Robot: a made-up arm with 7 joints. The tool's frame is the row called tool.
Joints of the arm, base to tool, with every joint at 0 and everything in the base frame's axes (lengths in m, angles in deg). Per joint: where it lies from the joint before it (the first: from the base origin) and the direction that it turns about. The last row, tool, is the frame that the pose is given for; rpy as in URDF.
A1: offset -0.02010 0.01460 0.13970 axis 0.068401 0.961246 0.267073
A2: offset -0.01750 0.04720 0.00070 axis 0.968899 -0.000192 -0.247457
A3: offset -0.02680 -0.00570 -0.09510 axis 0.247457 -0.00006 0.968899
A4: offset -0.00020 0.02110 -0.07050 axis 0.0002 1 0.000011
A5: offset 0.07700 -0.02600 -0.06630 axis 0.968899 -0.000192 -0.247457
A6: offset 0.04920 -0.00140 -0.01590 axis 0.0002 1 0.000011
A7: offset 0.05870 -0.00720 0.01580 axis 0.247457 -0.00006 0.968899
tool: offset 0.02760 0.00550 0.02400 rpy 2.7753 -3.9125 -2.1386
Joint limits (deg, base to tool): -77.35..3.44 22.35..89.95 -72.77..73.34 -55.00..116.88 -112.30..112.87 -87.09..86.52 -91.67..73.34
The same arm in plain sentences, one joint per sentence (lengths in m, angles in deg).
The arm has seven revolute joints in a row. What follows holds with every joint at zero, and every direction is one of the base frame's.
Joint 1 lies 0.0201 m along -x and 0.0146 m along +y and 0.1397 m along +z from the base frame's origin and turns about the direction (0.068403, 0.961235, 0.26711), from -77.35 to 3.44 deg.
Joint 2 lies 0.0175 m along -x and 0.0472 m along +y and 0.0007 m along +z from joint 1 and turns about the direction (0.968889, -0.0002, -0.247497), from 22.35 to 89.95 deg.
Joint 3 lies 0.0268 m along -x and 0.0057 m along -y and 0.0951 m along -z from joint 2 and turns about the direction (0.247497, -0.0001, 0.968889), from -72.77 to 73.34 deg.
Joint 4 lies 0.0002 m along -x and 0.0211 m along +y and 0.0705 m along -z from joint 3 and turns about the direction (0.0002, 1, 0), from -55 to 116.88 deg.
Joint 5 lies 0.077 m along +x and 0.026 m along -y and 0.0663 m along -z from joint 4 and turns about the direction (0.968889, -0.0002, -0.247497), from -112.3 to 112.87 deg.
Joint 6 lies 0.0492 m along +x and 0.0014 m along -y and 0.0159 m along -z from joint 5 and turns about the direction (0.0002, 1, 0), from -87.09 to 86.52 deg.
Joint 7 lies 0.0587 m along +x and 0.0072 m along -y and 0.0158 m along +z from joint 6 and turns about the direction (0.247497, -0.0001, 0.968889), from -91.67 to 73.34 deg.
The tool frame, which is the frame that the pose is given for, lies 0.0276 m along +x and 0.0055 m along +y and 0.024 m along +z from joint 7; its axes are the base frame's turned by roll 2.78, pitch -3.91 and yaw -2.14 deg (as in URDF: about the fixed x, then y, then z).

